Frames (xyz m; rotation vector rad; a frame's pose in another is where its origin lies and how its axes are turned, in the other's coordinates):
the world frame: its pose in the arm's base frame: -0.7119 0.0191 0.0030 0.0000 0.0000 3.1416
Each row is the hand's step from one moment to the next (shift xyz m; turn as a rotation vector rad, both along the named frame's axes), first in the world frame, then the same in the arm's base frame.
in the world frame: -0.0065 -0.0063 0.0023 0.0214 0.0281 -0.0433
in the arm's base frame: 0.0065 0.0063 0.0023 -0.0214 -0.0281 -0.0433
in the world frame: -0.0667 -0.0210 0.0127 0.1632 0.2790 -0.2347
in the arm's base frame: 0.0667 0.0210 0.0127 -0.1632 -0.2790 -0.2347
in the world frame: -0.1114 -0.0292 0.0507 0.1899 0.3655 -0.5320
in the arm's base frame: 0.1114 0.0292 0.0507 -0.1899 -0.3655 -0.5320
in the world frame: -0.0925 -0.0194 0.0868 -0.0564 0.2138 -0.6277
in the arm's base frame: 0.0925 0.0194 0.0868 0.0564 -0.2138 -0.6277
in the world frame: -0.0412 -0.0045 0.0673 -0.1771 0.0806 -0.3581
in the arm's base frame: 0.0412 0.0045 0.0673 0.1771 -0.0806 -0.3581
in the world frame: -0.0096 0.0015 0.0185 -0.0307 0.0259 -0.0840
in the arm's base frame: 0.0096 -0.0015 0.0185 0.0307 -0.0259 -0.0840
